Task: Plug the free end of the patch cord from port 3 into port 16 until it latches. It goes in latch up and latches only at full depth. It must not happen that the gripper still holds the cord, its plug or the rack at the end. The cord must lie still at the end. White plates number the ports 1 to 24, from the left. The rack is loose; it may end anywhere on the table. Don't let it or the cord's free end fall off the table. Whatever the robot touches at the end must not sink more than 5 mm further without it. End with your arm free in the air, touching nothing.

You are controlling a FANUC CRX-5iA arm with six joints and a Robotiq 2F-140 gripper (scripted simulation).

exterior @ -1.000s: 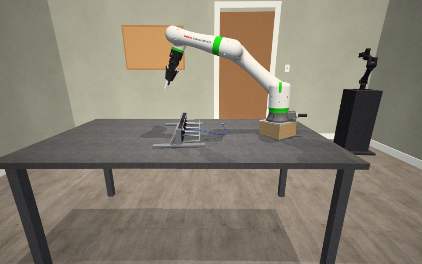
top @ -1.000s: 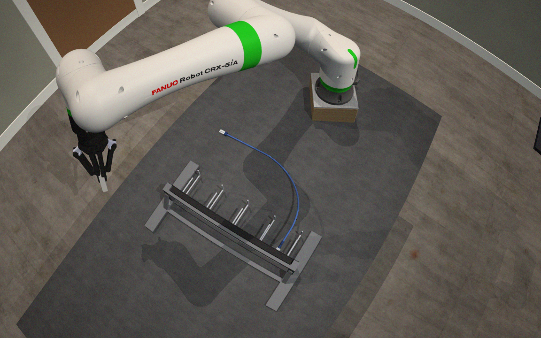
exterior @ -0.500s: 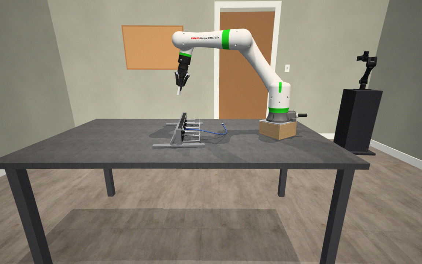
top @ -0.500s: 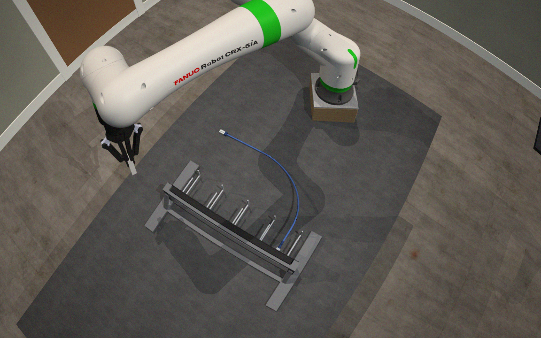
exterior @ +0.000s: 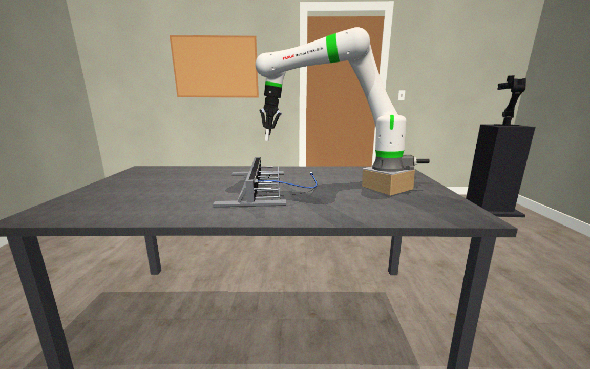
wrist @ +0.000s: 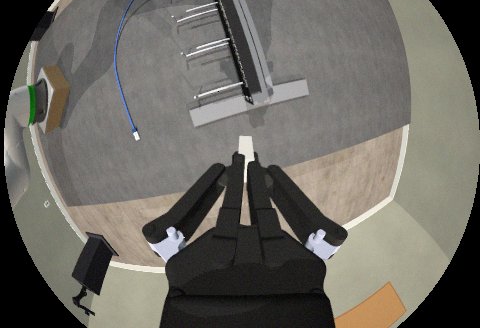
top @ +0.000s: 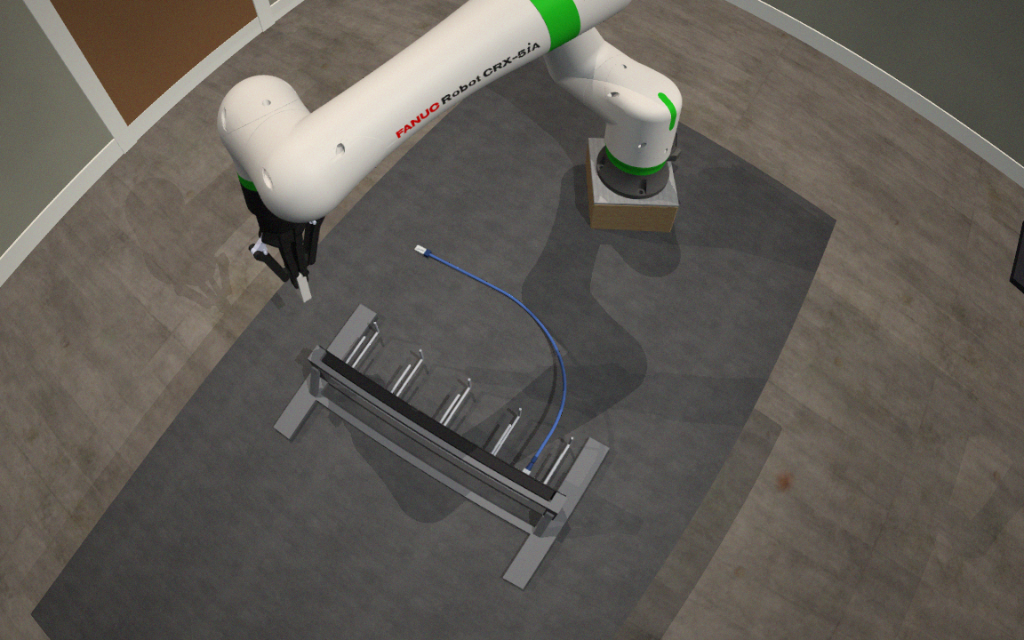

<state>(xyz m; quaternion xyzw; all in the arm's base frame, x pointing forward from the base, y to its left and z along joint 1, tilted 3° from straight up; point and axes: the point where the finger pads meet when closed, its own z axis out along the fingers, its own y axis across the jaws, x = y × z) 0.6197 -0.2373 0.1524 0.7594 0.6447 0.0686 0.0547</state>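
Right now the plug is 25 cm behind my hand, 21 cm below it and 1 cm to the left of it.
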